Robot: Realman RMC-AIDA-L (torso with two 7-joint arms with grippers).
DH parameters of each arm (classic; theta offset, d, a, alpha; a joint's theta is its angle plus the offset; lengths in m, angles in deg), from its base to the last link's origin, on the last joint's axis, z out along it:
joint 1: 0 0.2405 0 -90
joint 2: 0 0 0 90
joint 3: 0 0.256 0 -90
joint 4: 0 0 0 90
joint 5: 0 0.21 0 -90
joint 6: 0 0 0 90
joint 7: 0 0.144 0 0
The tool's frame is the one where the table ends.
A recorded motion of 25 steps. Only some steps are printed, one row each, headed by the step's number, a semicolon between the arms.
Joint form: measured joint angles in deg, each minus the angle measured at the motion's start. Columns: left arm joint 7, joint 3, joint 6, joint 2, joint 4, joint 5, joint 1; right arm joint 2, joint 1, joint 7, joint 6, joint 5, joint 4, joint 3.
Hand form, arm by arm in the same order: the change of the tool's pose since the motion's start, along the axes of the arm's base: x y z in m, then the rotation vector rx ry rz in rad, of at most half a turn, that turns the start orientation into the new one. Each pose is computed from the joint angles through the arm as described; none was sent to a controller.
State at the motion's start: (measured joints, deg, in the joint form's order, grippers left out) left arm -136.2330 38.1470 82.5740 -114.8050 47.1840 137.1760 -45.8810; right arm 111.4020 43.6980 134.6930 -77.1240 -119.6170 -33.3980 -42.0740
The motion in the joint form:
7: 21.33 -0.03 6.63 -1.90 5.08 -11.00 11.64; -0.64 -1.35 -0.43 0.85 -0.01 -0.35 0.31
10: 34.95 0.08 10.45 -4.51 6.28 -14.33 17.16; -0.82 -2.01 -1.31 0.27 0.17 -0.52 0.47
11: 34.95 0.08 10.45 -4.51 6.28 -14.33 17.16; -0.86 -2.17 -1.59 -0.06 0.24 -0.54 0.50
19: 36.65 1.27 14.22 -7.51 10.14 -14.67 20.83; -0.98 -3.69 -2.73 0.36 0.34 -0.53 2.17
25: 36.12 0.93 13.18 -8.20 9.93 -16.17 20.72; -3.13 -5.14 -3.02 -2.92 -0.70 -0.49 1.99
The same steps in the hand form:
7: -0.0345 -0.0504 0.0040 0.0362 -0.0499 -0.2632; 0.0119 -0.0013 0.0076 0.0295 -0.0159 -0.0205
10: -0.0472 -0.0834 -0.0103 0.0396 -0.0628 -0.4326; 0.0157 -0.0042 0.0097 0.0313 -0.0177 -0.0137
11: -0.0472 -0.0834 -0.0103 0.0396 -0.0628 -0.4326; 0.0164 -0.0054 0.0100 0.0289 -0.0169 -0.0099
19: -0.0459 -0.1078 -0.0225 0.0026 -0.0938 -0.4673; 0.0285 -0.0095 0.0152 0.0613 -0.0112 -0.0324
25: -0.0419 -0.1048 -0.0248 0.0331 -0.1206 -0.4562; 0.0417 -0.0196 0.0284 0.0273 -0.0367 -0.0323

